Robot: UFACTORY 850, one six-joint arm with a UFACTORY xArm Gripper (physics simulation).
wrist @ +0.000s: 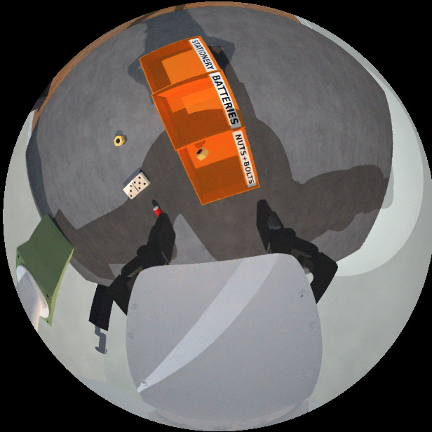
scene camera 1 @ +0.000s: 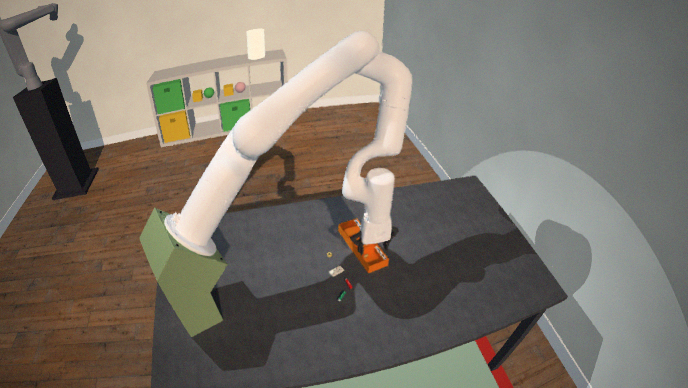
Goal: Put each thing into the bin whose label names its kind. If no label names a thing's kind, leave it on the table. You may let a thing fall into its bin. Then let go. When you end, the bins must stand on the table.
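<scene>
The orange bins [scene camera 1: 378, 267] [wrist: 165, 122] stand joined in a row on the table, labelled STATIONERY, BATTERIES and NUTS+BOLTS. A brass nut [scene camera 1: 366, 256] [wrist: 202, 153] is inside the NUTS+BOLTS bin, near its divider. A second brass nut [scene camera 1: 329, 254] [wrist: 119, 140] lies on the table left of the bins. A white domino [scene camera 1: 336, 271] [wrist: 136, 185] lies nearby. A red battery [scene camera 1: 348, 283] [wrist: 157, 211] lies beside it, partly hidden by a finger in the wrist view. A green battery [scene camera 1: 342, 295] lies on the table, hidden in the wrist view. My gripper [scene camera 1: 373, 245] [wrist: 212, 217] is open and empty above the bins.
The arm's green base [scene camera 1: 192, 285] [wrist: 46, 252] stands at the table's left end. The dark table [scene camera 1: 440, 210] [wrist: 320, 110] has its right edge near a grey wall. A shelf unit [scene camera 1: 217, 68] stands on the floor behind the table.
</scene>
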